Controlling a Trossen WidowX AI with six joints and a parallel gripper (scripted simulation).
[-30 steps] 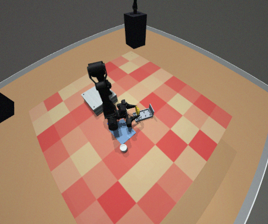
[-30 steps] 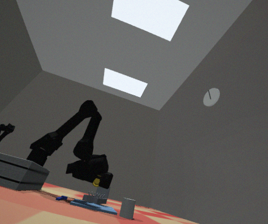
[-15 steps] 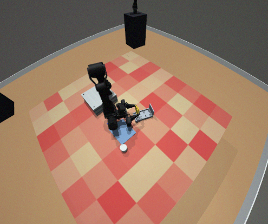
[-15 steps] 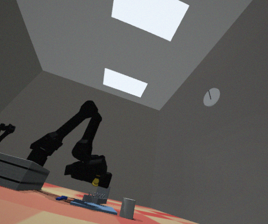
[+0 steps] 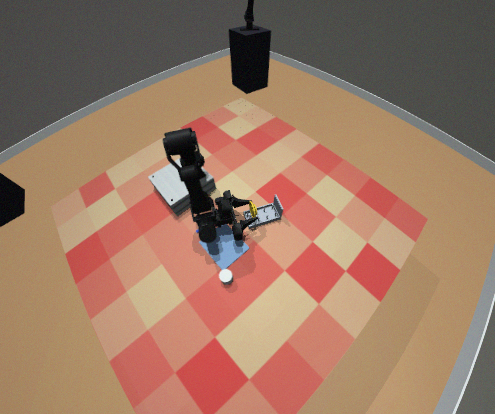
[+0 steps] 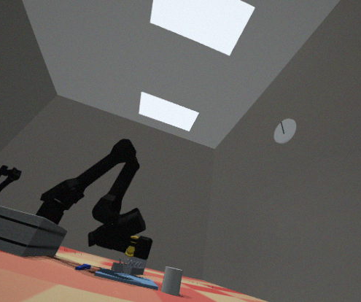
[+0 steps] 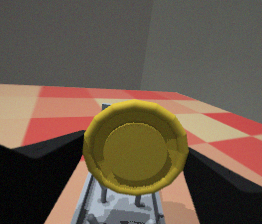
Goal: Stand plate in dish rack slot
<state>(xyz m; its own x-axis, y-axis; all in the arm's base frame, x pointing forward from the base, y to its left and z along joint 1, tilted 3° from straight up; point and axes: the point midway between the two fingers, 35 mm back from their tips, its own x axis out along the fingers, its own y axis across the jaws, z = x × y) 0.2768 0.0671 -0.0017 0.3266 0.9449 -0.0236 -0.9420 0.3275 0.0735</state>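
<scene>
The grey dish rack lies 6 cm below my gripper tip, 3 cm to the left of it and 1 cm ahead of it. Also, from my gripper tip: yellow plate: 1 cm to the right; then blue spoon: 17 cm to the right, 9 cm behind, 8 cm below; then light blue mat: 16 cm to the right, 8 cm below, 2 cm ahead.
</scene>
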